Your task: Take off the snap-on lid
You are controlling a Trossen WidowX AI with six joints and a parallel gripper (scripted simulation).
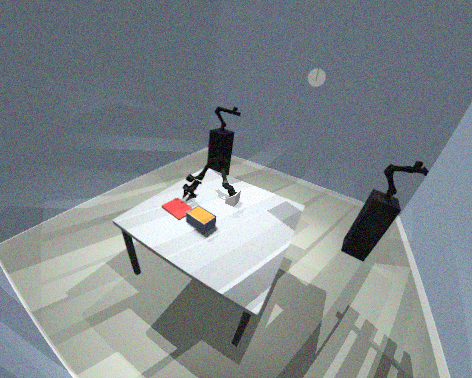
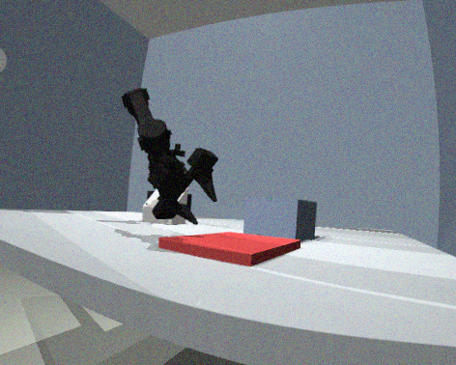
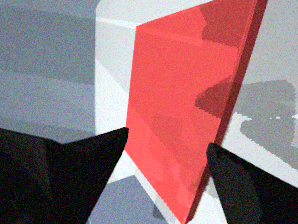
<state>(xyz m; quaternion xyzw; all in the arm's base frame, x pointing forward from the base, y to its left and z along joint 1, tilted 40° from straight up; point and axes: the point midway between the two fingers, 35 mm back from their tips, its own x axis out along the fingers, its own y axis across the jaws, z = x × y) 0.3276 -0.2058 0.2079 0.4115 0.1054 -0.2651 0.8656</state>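
My gripper tip is 80 mm short of the red lid and 50 mm above it. The rest, counted from my gripper tip: blue-grey storage box: 280 mm to the left, 80 mm ahead, 10 mm below.
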